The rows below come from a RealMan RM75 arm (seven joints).
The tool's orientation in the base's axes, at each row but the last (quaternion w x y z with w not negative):
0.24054 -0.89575 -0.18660 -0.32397
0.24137 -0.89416 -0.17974 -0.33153
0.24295 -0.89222 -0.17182 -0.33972
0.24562 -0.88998 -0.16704 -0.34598
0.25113 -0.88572 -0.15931 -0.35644
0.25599 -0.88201 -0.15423 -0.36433
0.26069 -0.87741 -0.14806 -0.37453
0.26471 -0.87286 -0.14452 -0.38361
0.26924 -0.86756 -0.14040 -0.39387
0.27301 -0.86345 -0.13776 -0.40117
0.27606 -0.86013 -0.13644 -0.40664
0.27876 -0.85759 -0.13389 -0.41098
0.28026 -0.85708 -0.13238 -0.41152
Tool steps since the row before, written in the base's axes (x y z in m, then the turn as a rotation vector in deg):
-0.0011 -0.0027 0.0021 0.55 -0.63 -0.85
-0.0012 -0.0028 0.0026 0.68 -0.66 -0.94
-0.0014 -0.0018 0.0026 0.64 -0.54 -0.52
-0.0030 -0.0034 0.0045 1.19 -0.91 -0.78
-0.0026 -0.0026 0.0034 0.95 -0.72 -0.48
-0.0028 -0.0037 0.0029 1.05 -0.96 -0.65
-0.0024 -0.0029 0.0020 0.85 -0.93 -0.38
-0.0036 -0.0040 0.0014 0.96 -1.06 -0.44
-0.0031 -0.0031 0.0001 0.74 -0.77 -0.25
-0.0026 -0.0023 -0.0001 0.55 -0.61 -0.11
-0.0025 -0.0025 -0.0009 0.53 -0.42 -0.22
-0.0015 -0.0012 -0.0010 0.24 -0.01 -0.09
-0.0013 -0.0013 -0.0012 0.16 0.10 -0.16
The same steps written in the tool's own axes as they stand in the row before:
0.0001 0.0010 -0.0034 -0.29 1.05 0.50
0.0005 0.0009 -0.0039 -0.26 1.16 0.60
0.0005 0.0000 -0.0034 0.02 0.91 0.38
0.0006 0.0000 -0.0064 0.18 1.56 0.63
0.0003 -0.0002 -0.0050 0.24 1.19 0.42
-0.0001 0.0008 -0.0054 0.17 1.49 0.44
-0.0003 0.0006 -0.0042 0.24 1.28 0.19
-0.0015 0.0011 -0.0052 0.26 1.46 0.21
-0.0020 0.0011 -0.0037 0.27 1.05 0.14
-0.0018 0.0007 -0.0029 0.26 0.79 0.04
-0.0023 0.0012 -0.0026 0.16 0.66 0.20
-0.0017 0.0007 -0.0011 0.08 0.15 0.19
-0.0017 0.0009 -0.0010 -0.02 0.05 0.24

